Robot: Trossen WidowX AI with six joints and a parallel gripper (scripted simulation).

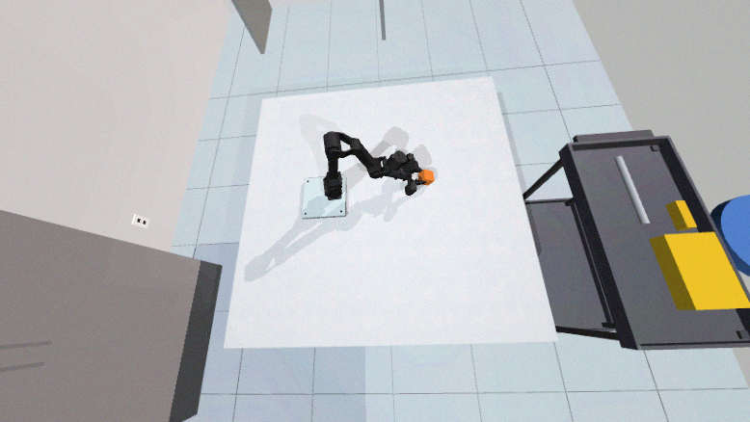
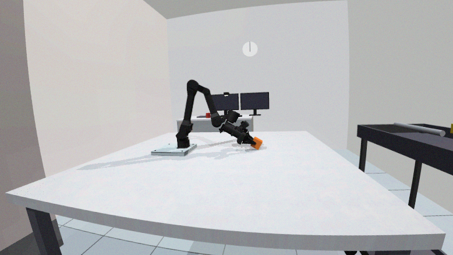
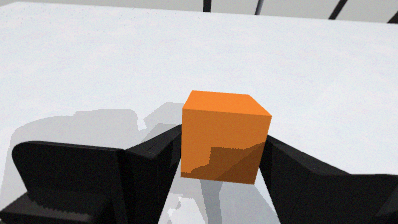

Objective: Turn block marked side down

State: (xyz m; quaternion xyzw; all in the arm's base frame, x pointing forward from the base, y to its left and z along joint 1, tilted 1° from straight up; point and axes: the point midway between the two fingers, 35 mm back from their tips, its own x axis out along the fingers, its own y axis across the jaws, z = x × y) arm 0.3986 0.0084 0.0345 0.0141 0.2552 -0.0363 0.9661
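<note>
My gripper tip is 1 cm above the orange block.
</note>
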